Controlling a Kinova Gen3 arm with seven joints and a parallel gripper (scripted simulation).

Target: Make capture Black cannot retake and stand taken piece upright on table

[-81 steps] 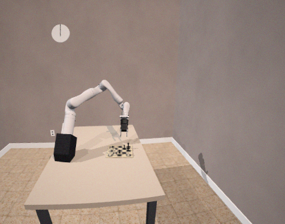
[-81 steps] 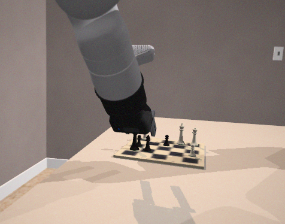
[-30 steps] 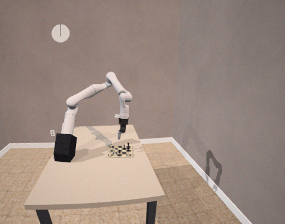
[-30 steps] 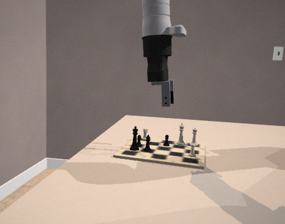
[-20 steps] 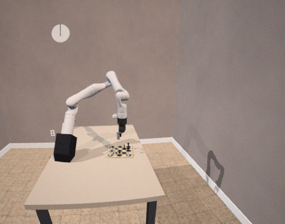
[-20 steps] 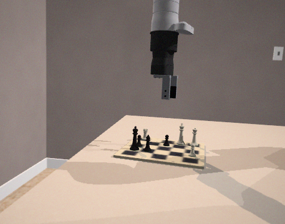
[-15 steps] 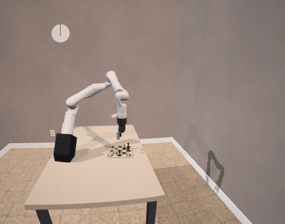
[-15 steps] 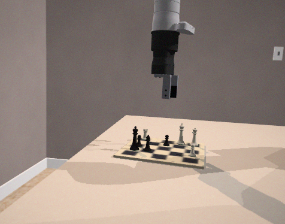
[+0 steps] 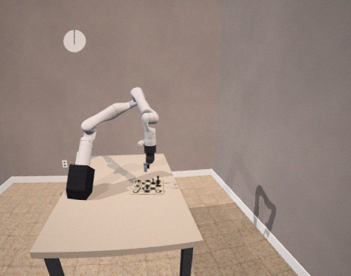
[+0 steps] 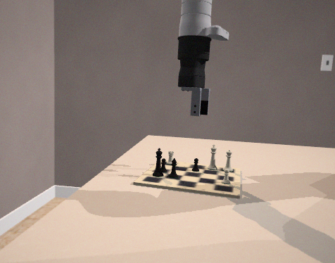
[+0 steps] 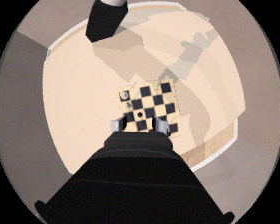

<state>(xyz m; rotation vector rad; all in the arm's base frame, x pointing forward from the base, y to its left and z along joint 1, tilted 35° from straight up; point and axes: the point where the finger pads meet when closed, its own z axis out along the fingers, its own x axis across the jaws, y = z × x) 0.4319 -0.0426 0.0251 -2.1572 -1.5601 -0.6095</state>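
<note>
Now: hand 4 cm past the white king, 3 cm to the left of it and 12 cm above it. Also, from my hand: white queen 8 cm behind, 3 cm to the right, 13 cm below; then black bishop 5 cm ahead, 7 cm to the left, 13 cm below; then chessboard 4 cm to the left, 16 cm below.
</note>
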